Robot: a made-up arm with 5 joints.
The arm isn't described. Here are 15 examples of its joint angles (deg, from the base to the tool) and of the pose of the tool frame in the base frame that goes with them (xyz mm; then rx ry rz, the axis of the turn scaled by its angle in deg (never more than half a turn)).
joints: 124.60 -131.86 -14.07 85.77 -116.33
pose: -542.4 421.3 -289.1 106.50 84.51 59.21
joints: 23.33 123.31 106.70 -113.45 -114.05
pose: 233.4 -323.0 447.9 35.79 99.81 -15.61
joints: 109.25 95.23 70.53 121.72 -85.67
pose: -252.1 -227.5 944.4 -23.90 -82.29 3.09
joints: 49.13 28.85 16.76 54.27 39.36
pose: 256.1 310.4 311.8 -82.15 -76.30 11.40
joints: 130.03 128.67 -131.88 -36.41 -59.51
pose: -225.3 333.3 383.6 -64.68 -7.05 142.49
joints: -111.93 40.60 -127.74 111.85 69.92
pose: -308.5 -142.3 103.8 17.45 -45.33 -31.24
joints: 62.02 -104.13 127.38 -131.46 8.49
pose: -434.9 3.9 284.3 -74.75 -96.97 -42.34
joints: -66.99 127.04 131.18 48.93 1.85
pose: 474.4 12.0 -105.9 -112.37 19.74 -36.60
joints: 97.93 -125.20 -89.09 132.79 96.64
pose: -549.4 -47.4 318.7 -4.83 -105.45 -5.08
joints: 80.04 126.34 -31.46 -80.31 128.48
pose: -389.6 179.4 424.1 33.21 -88.28 -73.60
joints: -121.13 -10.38 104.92 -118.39 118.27
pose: -280.6 190.6 -75.7 158.60 21.32 -13.66
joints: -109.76 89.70 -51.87 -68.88 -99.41
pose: -150.8 485.7 -497.2 109.17 -29.60 -101.68
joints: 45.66 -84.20 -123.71 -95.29 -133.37
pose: 194.3 419.0 290.1 -37.30 28.92 127.40
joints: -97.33 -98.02 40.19 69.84 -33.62
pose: 125.9 79.8 461.7 -65.15 -108.43 2.06
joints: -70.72 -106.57 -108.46 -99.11 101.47
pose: -27.0 -30.7 279.1 -25.00 -84.20 4.42
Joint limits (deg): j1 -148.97..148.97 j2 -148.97..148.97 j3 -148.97..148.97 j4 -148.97..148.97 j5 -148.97..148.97
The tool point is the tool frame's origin. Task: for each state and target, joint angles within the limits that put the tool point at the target. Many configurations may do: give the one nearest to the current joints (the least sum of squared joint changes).
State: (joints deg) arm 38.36 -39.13 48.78 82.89 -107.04
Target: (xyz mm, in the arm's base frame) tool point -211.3 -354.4 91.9
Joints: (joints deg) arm 21.20 -59.46 97.18 90.47 -92.85
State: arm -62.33 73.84 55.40 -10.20 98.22
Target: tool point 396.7 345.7 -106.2
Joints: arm -42.55 81.90 42.37 -28.05 64.59
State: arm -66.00 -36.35 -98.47 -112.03 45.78
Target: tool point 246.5 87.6 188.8
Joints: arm -87.92 -58.43 -81.40 -128.40 12.12
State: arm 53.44 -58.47 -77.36 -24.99 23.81
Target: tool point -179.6 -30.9 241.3
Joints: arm 67.51 -98.01 -99.27 -44.18 35.63
